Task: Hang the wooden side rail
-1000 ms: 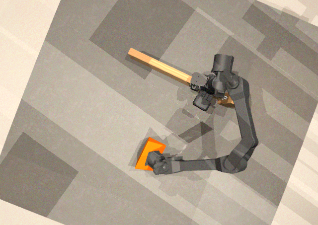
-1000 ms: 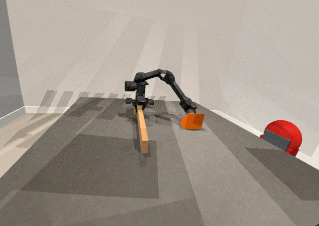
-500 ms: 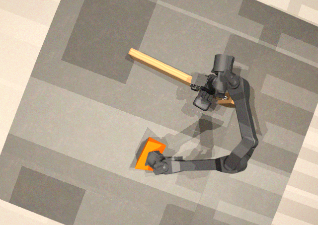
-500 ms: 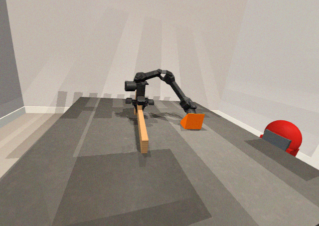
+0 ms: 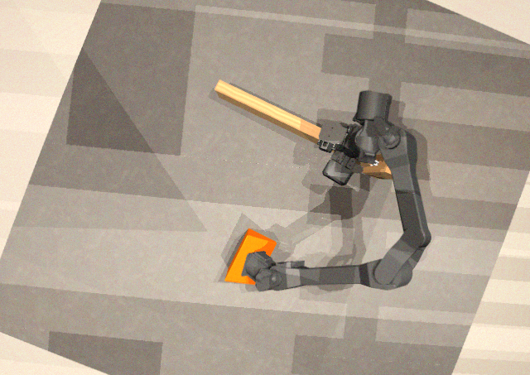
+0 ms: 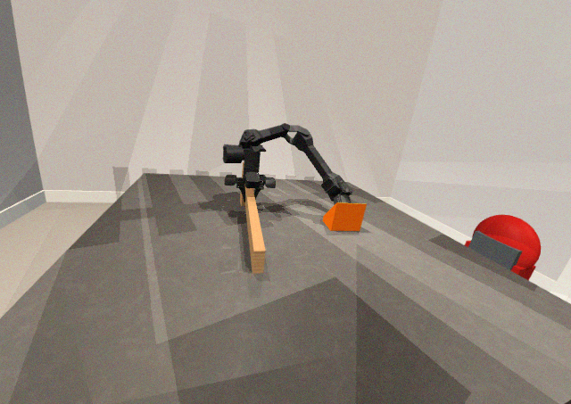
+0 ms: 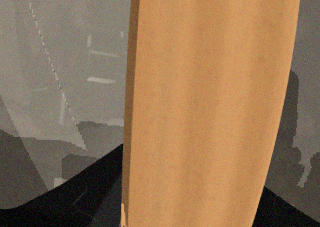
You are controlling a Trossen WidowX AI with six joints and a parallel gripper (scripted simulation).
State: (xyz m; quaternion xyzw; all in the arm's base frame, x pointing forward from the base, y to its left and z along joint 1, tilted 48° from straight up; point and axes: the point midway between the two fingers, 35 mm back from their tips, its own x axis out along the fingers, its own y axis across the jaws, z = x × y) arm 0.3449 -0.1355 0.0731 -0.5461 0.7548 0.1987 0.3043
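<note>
Now: gripper tip 20 mm past the wooden headboard post, 100 mm to the left of it and 40 mm below it.
</note>
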